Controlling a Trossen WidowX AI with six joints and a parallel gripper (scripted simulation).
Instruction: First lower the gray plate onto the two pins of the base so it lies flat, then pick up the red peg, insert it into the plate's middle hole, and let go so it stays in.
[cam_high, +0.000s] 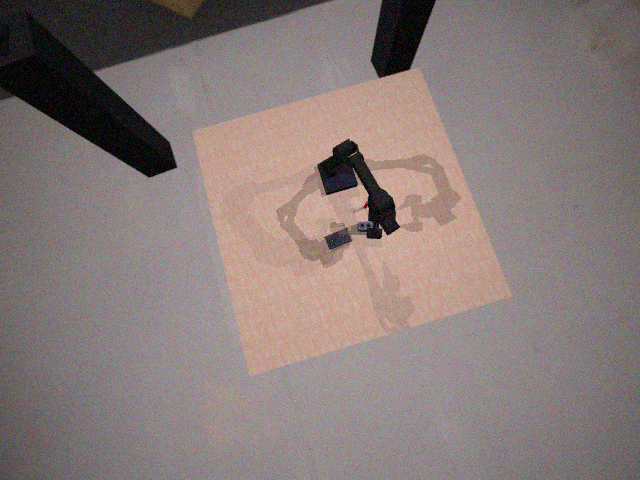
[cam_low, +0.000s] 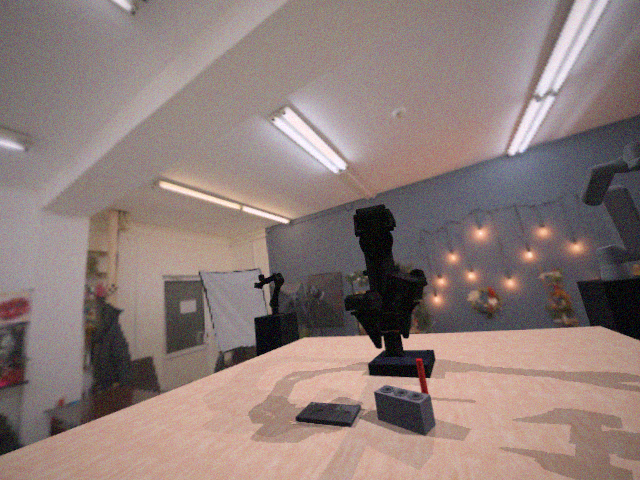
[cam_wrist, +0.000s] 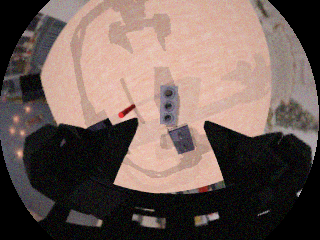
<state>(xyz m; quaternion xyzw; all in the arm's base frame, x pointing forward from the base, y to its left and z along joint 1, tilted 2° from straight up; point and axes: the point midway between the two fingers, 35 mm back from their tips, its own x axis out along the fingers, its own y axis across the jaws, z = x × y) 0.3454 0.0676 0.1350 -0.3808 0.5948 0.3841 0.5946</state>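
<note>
The gray plate is 100 mm below my gripper tip. Round my gripper tip: base: 160 mm to the right, 130 mm below; then red peg: 100 mm behind, 30 mm to the left, 100 mm below.
</note>
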